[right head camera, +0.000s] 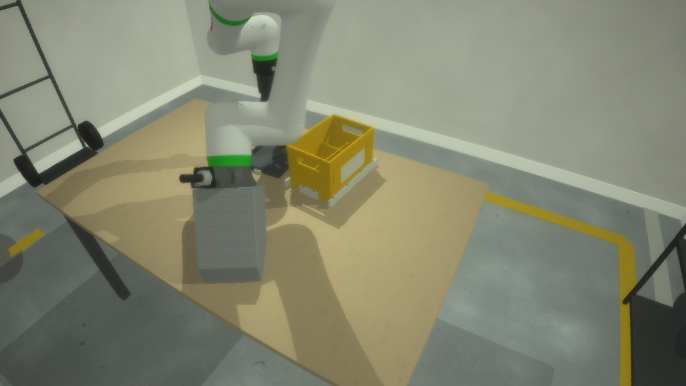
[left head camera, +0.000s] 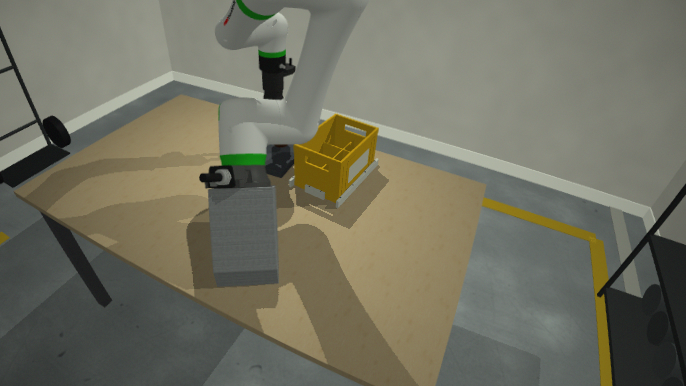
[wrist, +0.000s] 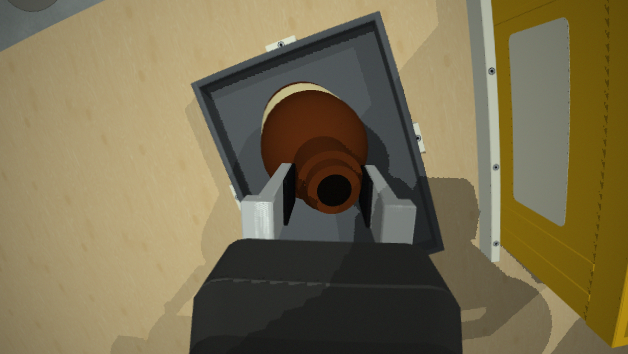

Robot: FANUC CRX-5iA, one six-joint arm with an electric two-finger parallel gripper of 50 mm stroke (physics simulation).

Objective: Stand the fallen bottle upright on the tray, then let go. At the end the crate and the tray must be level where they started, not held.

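Places are measured from the arm's base along level axes (x ahead, y left, z up), in metres.
Pixels of known places: gripper, between the fingertips: (wrist: pixel 327 183); arm's base, origin of its link: (right head camera: pixel 230 187) (left head camera: pixel 244 187).
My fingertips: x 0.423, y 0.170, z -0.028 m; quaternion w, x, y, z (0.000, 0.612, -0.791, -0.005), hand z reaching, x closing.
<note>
Ahead of a thing's pixels: the offset from my fingertips to its top centre. "pt": to the spot under its first point.
The brown bottle @(0.016 m ahead, 0.007 m left, 0.025 m up) (wrist: pixel 312 120) with a cream label is in the wrist view, seen from its mouth end. It looks close to upright over the grey tray @(0.024 m back, 0.010 m left, 0.133 m down) (wrist: pixel 350 70) (left head camera: pixel 280 165) (right head camera: pixel 270 162); its base is hidden, so contact with the tray cannot be told. My gripper (wrist: pixel 327 183) is shut on the bottle's neck, one finger on each side. In both head views the arm hides the fingers and most of the bottle. The yellow crate @(0.018 m back, 0.261 m right, 0.016 m up) (left head camera: pixel 318 172) (right head camera: pixel 309 172) (wrist: pixel 586 125) stands level on the table, close to the tray and apart from it.
Pale rails (left head camera: pixel 357 188) (wrist: pixel 492 115) line the crate's base. Small pale blocks @(pt 0.015 m back, 0.091 m right, 0.144 m down) (wrist: pixel 419 138) sit against the tray's sides. My arm's grey pedestal (left head camera: pixel 242 230) (right head camera: pixel 227 230) stands near the table's front edge. A hand truck's black base plate (left head camera: pixel 35 165) (right head camera: pixel 70 165) shows beyond the table's left side.
</note>
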